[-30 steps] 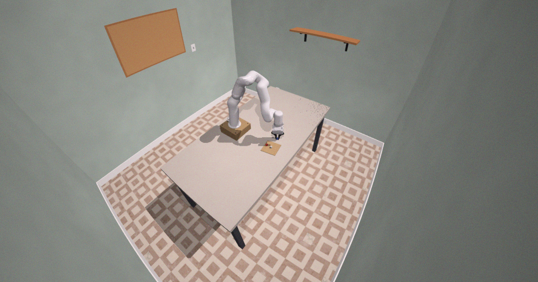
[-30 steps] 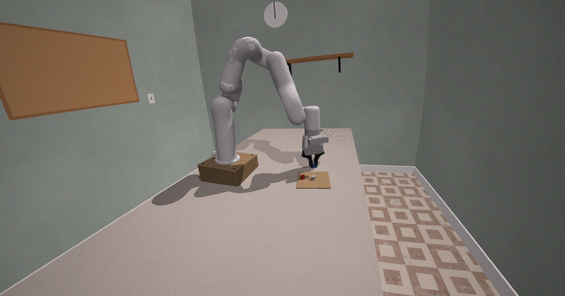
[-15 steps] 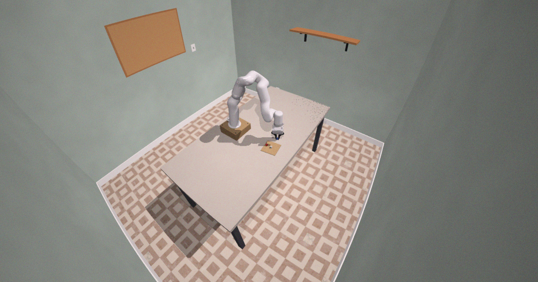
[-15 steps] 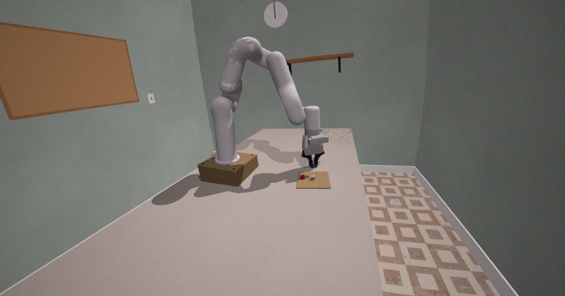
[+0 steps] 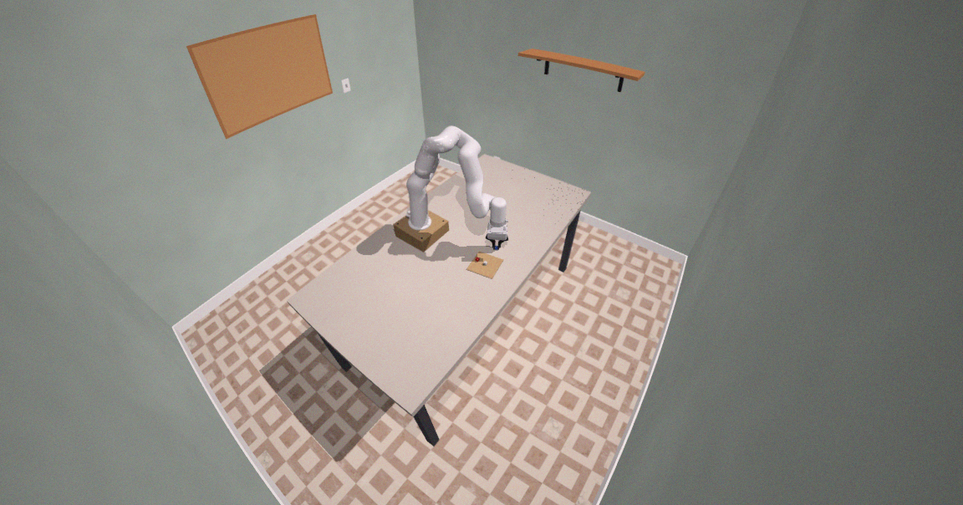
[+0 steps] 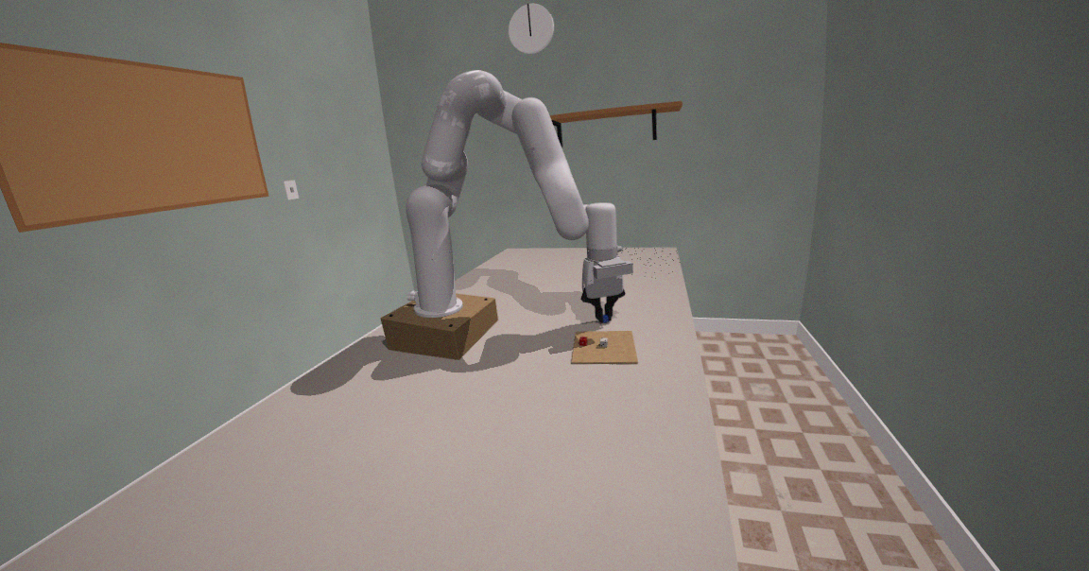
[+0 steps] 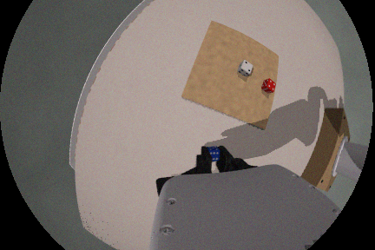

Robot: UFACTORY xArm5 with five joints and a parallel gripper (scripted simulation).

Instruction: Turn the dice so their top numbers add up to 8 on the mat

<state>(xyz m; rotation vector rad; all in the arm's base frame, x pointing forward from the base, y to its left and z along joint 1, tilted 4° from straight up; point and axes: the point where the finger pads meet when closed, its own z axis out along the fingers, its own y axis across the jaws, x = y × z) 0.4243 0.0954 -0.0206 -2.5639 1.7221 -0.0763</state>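
The white die is 130 mm to the right of my hand and 10 mm below it. Round my hand: blue die: 10 mm to the right, 10 mm below; then tan mat: 130 mm to the right, 20 mm below; then red die: 40 mm behind, 130 mm to the right, 10 mm below.
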